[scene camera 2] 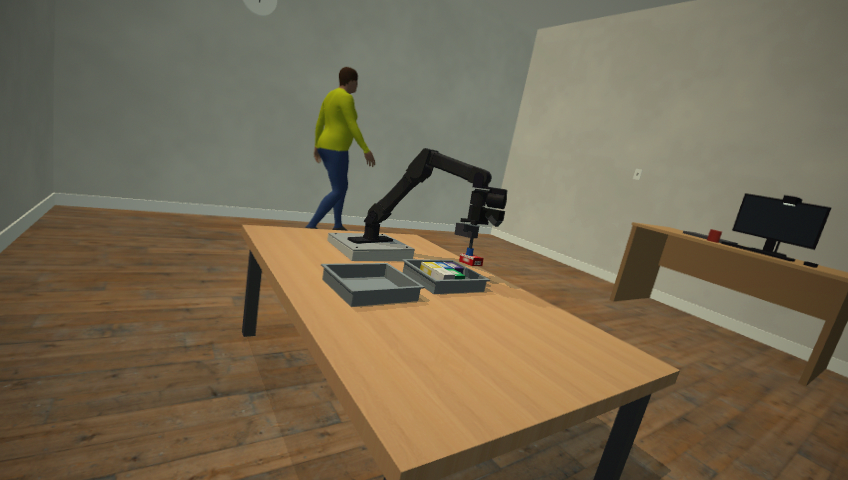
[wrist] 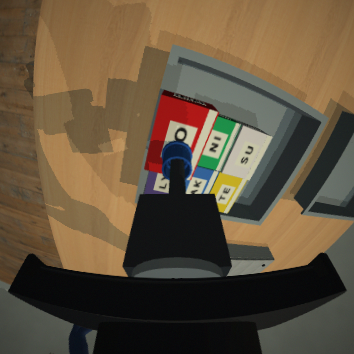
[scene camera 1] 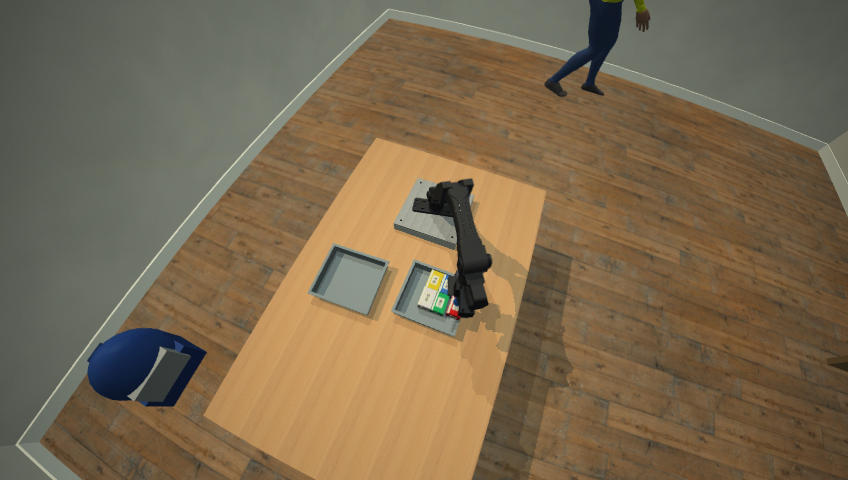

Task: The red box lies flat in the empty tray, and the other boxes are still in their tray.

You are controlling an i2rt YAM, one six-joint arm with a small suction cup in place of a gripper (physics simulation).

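Places are measured from the arm's base along level axes (x right, y back, z down), in metres.
Where they show: hand, tool point: (scene camera 2: 468, 257) (wrist: 176, 149) (scene camera 1: 456, 303); arm's base, link origin: (scene camera 2: 370, 240) (scene camera 1: 436, 208).
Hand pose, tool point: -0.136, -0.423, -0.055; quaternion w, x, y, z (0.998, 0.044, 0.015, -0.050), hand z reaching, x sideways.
Things, the pixels of their top centre, and the offset from my tool point, as dx, dy, dz. Level surfaces: height alone.
- red box, top centre: (wrist: 178, 142) (scene camera 1: 456, 305) (scene camera 2: 472, 254) +0.000, -0.013, -0.015
- filled tray, top centre: (wrist: 232, 160) (scene camera 2: 445, 269) (scene camera 1: 433, 295) +0.085, +0.029, +0.050
- green box, top centre: (wrist: 214, 144) (scene camera 2: 454, 272) (scene camera 1: 440, 302) +0.056, +0.010, +0.057
- white box, top centre: (wrist: 246, 154) (scene camera 2: 443, 271) (scene camera 1: 427, 297) +0.105, +0.020, +0.052
- yellow box, top centre: (wrist: 223, 194) (scene camera 2: 432, 265) (scene camera 1: 434, 280) +0.089, +0.094, +0.056
- blue box, top centre: (wrist: 195, 187) (scene camera 1: 447, 284) (scene camera 2: 442, 265) +0.039, +0.084, +0.056
- purple box, top centre: (wrist: 163, 181) (scene camera 2: 452, 264) -0.011, +0.075, +0.055
- empty tray, top centre: (scene camera 2: 372, 275) (scene camera 1: 348, 276) +0.415, +0.042, +0.050
- wooden table, surface height: dz +0.100
My suction cup (scene camera 2: 469, 251) (wrist: 177, 155) is shut on the red box (scene camera 1: 453, 309) (scene camera 2: 476, 261) (wrist: 175, 107), which hangs level from it, above the right side of the filled tray (scene camera 1: 407, 304) (scene camera 2: 459, 286) (wrist: 200, 82). In that tray lie a green box (scene camera 1: 440, 303) (wrist: 216, 135), a white box (scene camera 1: 426, 297) (wrist: 255, 140), a yellow box (scene camera 1: 435, 279) (wrist: 235, 184), a blue box (wrist: 202, 174) and a purple box (wrist: 151, 186). The red box and cup partly cover the purple and blue boxes in the wrist view. The empty tray (scene camera 1: 352, 281) (scene camera 2: 386, 296) (wrist: 327, 160) stands beside the filled one.
The arm's grey base plate (scene camera 1: 425, 228) (scene camera 2: 380, 253) stands behind the trays on the wooden table (scene camera 1: 333, 380) (scene camera 2: 493, 362). A person (scene camera 1: 604, 29) (scene camera 2: 337, 124) is on the floor beyond the table. A blue helmet (scene camera 1: 127, 365) shows at the lower left. A desk (scene camera 2: 737, 267) stands at the right.
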